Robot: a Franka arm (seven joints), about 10 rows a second.
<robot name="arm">
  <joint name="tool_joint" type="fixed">
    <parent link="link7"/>
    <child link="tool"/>
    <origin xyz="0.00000 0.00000 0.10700" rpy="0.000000 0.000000 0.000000"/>
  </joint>
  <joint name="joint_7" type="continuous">
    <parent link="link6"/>
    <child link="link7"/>
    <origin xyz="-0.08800 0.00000 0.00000" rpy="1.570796 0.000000 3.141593"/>
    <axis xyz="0 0 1"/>
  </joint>
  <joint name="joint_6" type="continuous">
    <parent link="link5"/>
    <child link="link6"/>
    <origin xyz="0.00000 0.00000 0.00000" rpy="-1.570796 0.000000 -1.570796"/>
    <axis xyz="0 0 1"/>
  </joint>
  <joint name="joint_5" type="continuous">
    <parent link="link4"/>
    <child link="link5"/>
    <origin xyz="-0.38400 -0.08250 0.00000" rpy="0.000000 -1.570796 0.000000"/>
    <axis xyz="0 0 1"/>
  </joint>
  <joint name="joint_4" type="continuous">
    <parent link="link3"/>
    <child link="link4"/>
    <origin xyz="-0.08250 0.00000 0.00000" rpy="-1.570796 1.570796 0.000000"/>
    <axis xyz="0 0 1"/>
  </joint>
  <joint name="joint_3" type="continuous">
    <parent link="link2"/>
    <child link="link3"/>
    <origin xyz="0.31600 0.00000 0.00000" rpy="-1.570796 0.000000 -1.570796"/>
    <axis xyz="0 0 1"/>
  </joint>
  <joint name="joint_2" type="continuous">
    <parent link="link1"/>
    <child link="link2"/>
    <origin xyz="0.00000 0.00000 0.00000" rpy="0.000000 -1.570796 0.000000"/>
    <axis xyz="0 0 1"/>
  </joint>
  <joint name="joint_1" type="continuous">
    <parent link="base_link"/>
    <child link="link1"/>
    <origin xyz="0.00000 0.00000 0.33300" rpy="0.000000 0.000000 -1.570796"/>
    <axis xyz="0 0 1"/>
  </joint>
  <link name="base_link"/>
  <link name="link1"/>
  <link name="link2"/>
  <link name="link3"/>
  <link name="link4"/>
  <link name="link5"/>
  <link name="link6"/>
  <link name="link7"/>
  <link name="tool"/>
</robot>
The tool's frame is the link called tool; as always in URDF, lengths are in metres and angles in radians. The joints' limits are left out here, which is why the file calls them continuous.
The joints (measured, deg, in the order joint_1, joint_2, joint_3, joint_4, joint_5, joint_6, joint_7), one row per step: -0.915 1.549 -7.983 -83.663 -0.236 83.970 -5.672; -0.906 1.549 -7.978 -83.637 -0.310 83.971 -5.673; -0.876 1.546 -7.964 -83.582 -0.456 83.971 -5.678; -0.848 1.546 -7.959 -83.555 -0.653 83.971 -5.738; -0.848 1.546 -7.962 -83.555 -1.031 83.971 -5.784; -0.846 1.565 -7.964 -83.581 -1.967 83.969 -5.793; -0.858 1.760 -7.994 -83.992 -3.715 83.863 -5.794; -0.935 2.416 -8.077 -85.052 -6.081 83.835 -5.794; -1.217 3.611 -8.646 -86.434 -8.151 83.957 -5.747; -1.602 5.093 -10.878 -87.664 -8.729 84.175 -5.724; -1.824 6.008 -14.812 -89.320 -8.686 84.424 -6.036
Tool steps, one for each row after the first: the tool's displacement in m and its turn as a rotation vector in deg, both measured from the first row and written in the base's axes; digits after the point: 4 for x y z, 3 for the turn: 0.0000 0.0000 0.0002 -0.077 -0.015 0.009; 0.0000 0.0001 0.0007 -0.229 -0.050 0.046; 0.0000 0.0000 0.0009 -0.425 -0.046 0.122; -0.0001 -0.0007 0.0009 -0.796 0.012 0.133; -0.0003 -0.0026 0.0006 -1.713 0.203 0.063; 0.0000 -0.0065 -0.0046 -3.352 1.179 -0.113; 0.0023 -0.0128 -0.0190 -5.508 3.282 -0.382; 0.0058 -0.0250 -0.0408 -7.339 6.093 -1.238; 0.0064 -0.0507 -0.0643 -7.736 8.841 -3.696; -0.0020 -0.0886 -0.0851 -7.410 11.418 -7.351
